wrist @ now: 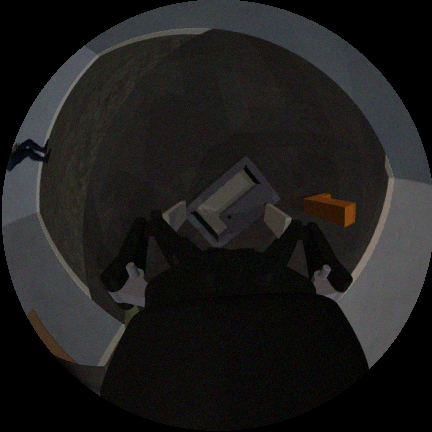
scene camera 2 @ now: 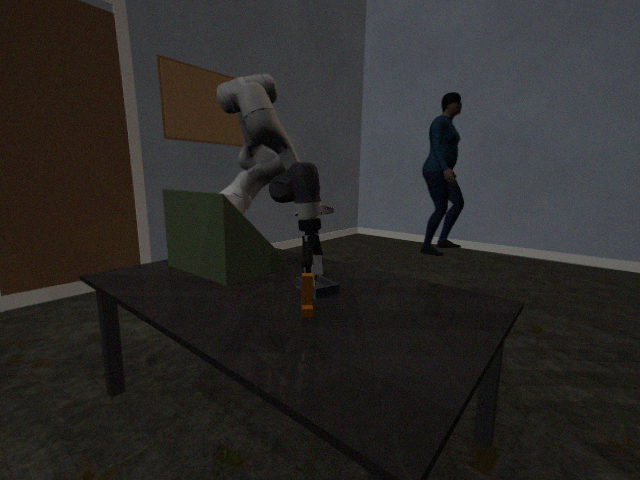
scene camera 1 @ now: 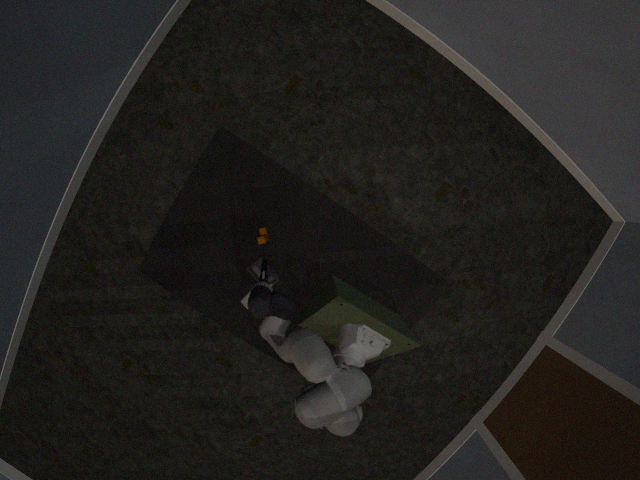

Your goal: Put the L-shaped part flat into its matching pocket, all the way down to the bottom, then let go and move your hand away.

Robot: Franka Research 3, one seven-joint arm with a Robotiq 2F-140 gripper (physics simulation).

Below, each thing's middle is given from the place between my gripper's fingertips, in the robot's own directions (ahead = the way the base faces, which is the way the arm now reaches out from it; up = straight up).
The grey pocket block [wrist: 233, 201] is 1 cm ahead of my hand and 2 cm below it. From my hand the other things lie so: orange L-shaped part [wrist: 341, 212]: 9 cm ahead, 18 cm to the right, 2 cm above.
